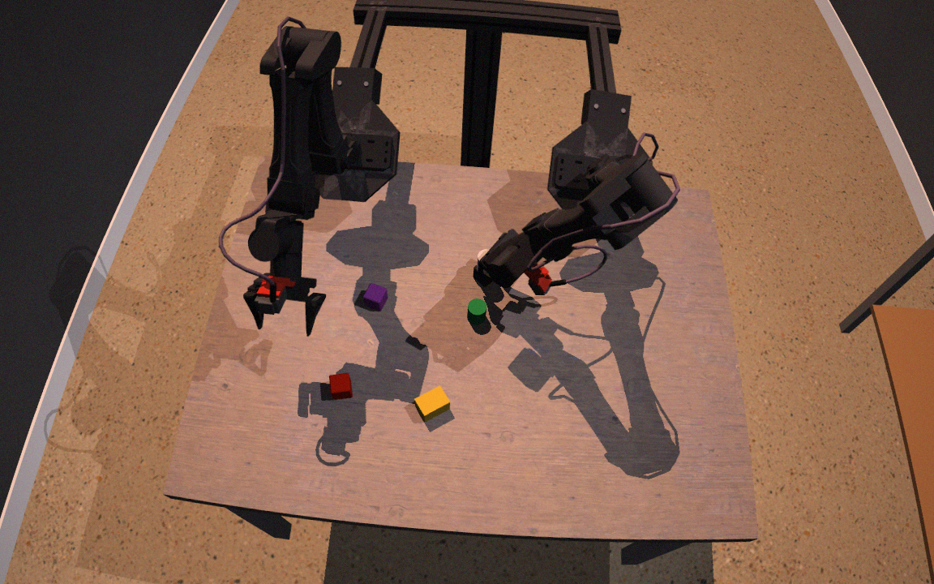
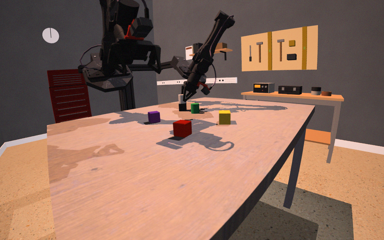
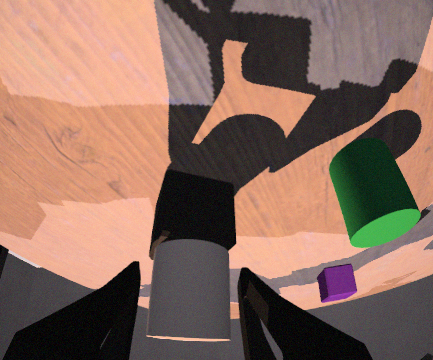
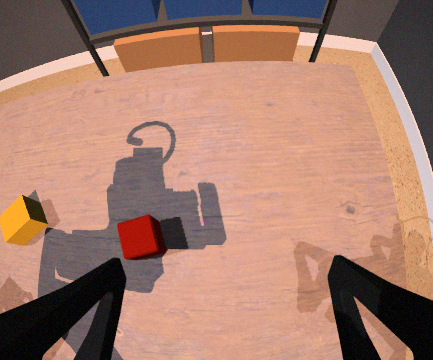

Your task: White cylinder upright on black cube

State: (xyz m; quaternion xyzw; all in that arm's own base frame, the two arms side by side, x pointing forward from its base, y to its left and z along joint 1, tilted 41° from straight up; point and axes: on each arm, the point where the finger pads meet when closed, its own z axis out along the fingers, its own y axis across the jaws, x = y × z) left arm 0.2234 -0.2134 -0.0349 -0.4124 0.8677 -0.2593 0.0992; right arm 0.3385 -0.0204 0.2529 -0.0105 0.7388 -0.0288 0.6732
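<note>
My left gripper is now 1 cm to the left of the white cylinder. Also, from my left hand: black cube 1 cm to the right, 4 cm below; purple cube 9 cm ahead, 24 cm to the right, 4 cm below; green cylinder 10 cm ahead, 2 cm to the right, 4 cm below.
</note>
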